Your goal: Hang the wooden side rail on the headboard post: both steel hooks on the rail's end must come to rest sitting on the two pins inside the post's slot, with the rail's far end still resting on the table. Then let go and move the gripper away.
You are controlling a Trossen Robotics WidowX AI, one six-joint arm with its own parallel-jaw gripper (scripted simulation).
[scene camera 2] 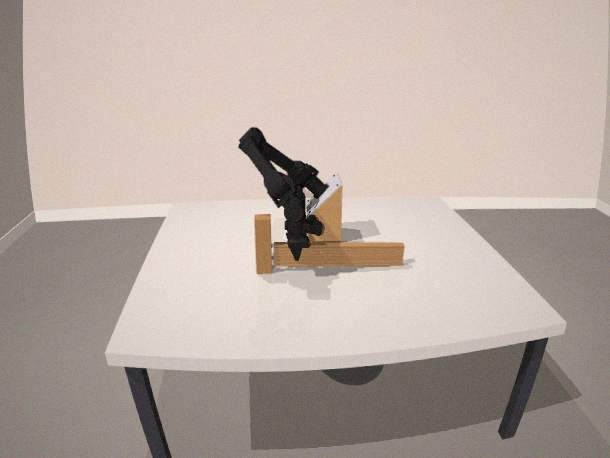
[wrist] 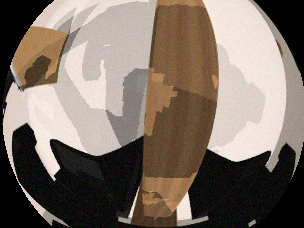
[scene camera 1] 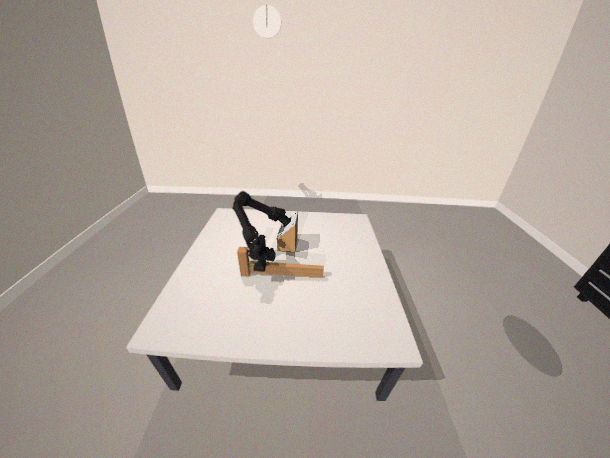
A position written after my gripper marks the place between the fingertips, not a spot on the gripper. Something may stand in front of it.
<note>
In view: my gripper (scene camera 2: 296,258) and a wooden side rail (scene camera 2: 320,254).
The wooden side rail shows as well in the wrist view (wrist: 183,74) and in scene camera 1 (scene camera 1: 272,268). My gripper shows as well in the wrist view (wrist: 166,139).
</note>
